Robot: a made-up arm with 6 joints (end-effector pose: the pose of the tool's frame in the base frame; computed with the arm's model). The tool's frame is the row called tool. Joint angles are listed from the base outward.
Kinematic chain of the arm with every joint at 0, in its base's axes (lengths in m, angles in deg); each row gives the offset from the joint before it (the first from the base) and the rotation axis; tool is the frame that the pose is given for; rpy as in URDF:
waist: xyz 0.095 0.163 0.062 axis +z
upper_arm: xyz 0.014 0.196 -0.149 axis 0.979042 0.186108 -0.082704
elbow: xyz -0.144 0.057 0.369 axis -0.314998 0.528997 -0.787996
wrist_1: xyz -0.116 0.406 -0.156 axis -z
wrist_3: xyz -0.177 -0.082 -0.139 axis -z
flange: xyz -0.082 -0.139 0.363 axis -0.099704 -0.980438 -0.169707
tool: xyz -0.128 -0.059 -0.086 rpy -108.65 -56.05 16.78
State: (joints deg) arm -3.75 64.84 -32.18 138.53 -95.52 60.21
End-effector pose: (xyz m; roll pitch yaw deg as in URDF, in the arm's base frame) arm -0.3073 0.3224 0.5182 -34.76 -37.11 -122.31
Working (the frame after each row of the table, in the pose's form):
after waist: 0.0950 0.1630 0.0620 0.00 0.00 -3.75
after upper_arm: 0.1218 0.3577 -0.0870 63.94 12.42 -2.00
after elbow: 0.0164 0.0547 0.1523 74.63 -17.32 -8.87
after wrist_1: -0.1562 0.3428 0.4520 -62.80 56.37 -170.38
after wrist_3: -0.0942 0.5167 0.6046 73.89 24.22 -20.30
after flange: -0.3114 0.1841 0.6083 51.26 4.26 -79.09

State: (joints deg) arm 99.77 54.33 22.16 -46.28 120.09 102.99
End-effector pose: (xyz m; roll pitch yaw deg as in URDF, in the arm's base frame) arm 0.0726 -0.2037 0.4660 142.28 -45.76 129.79
Working (the frame after each row of the table, in the pose's form):
after waist: 0.0950 0.1630 0.0620 0.00 0.00 99.77
after upper_arm: -0.1005 0.1435 -0.0870 53.40 10.66 100.28
after elbow: 0.1740 0.0995 0.2008 45.38 31.54 97.65
after wrist_1: -0.2180 0.0417 0.4144 53.09 -4.41 128.26
after wrist_3: -0.1645 -0.1262 0.2522 -29.09 46.75 -2.42
after flange: 0.0618 -0.0807 0.5755 -44.64 -48.98 39.06

